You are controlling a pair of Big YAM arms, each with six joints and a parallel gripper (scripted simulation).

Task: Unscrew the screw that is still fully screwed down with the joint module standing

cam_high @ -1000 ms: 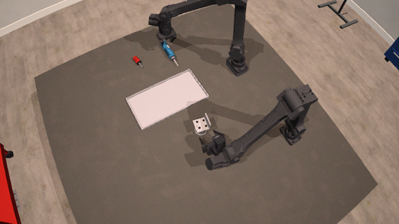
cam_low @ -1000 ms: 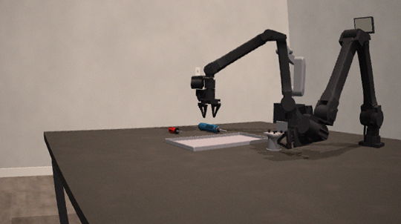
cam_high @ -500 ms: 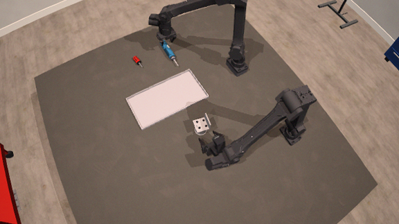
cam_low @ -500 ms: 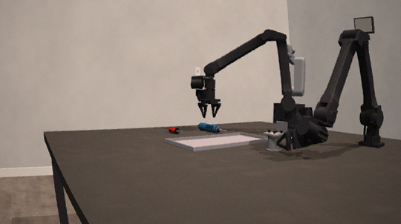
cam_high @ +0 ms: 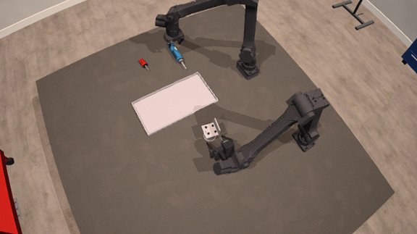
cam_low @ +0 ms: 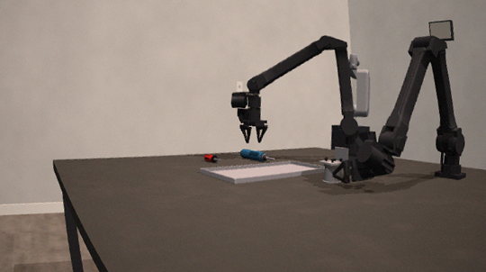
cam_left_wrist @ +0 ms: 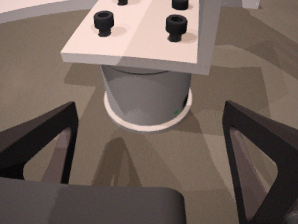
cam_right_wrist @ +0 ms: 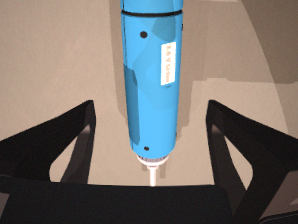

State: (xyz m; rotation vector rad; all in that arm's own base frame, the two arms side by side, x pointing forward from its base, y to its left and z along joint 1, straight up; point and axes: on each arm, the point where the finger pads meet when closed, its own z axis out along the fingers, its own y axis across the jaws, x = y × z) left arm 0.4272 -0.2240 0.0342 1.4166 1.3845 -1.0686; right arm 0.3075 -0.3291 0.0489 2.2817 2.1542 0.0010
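Right now the white bracket plate is 5 cm to the right of my left hand and 4 cm above it. Also, from my left hand: red tool 63 cm to the right, 9 cm ahead, 2 cm below; flat white tray 31 cm to the right, 6 cm ahead, 3 cm below.
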